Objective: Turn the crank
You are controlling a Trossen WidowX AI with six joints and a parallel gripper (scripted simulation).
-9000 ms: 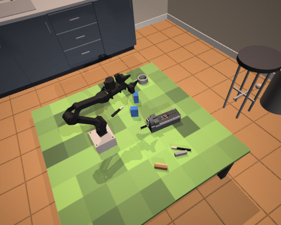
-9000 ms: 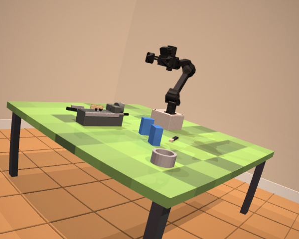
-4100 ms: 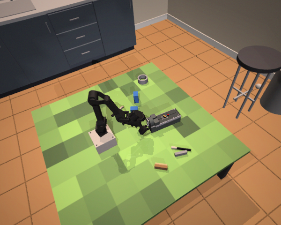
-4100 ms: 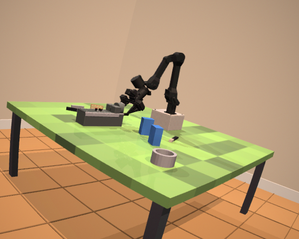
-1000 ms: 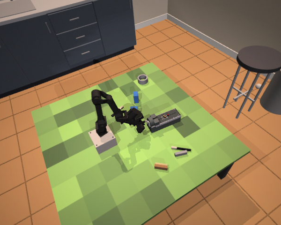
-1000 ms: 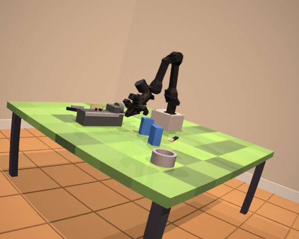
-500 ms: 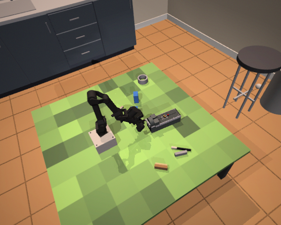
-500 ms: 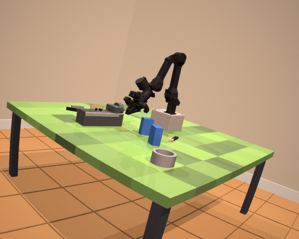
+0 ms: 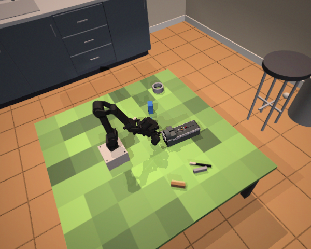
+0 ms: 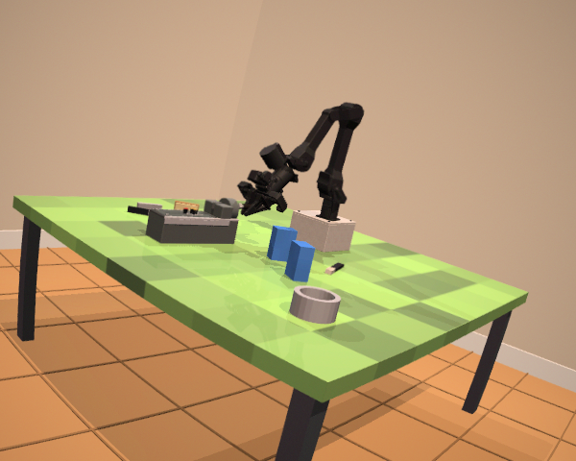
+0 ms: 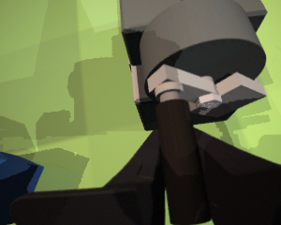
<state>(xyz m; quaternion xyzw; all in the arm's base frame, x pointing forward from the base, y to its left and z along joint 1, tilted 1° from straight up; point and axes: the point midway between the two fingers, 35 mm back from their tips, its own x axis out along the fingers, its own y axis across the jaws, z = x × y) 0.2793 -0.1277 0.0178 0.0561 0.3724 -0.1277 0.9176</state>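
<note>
The red pointer lies 18 cm ahead of my gripper tip and 8 cm to the right of it. From my gripper tip the other things lie so: crank handle (2 cm behind, 2 cm above); grey bar (4 cm ahead, 35 cm to the right, 7 cm below); wooden block (13 cm behind, 33 cm to the right, 7 cm below).
</note>
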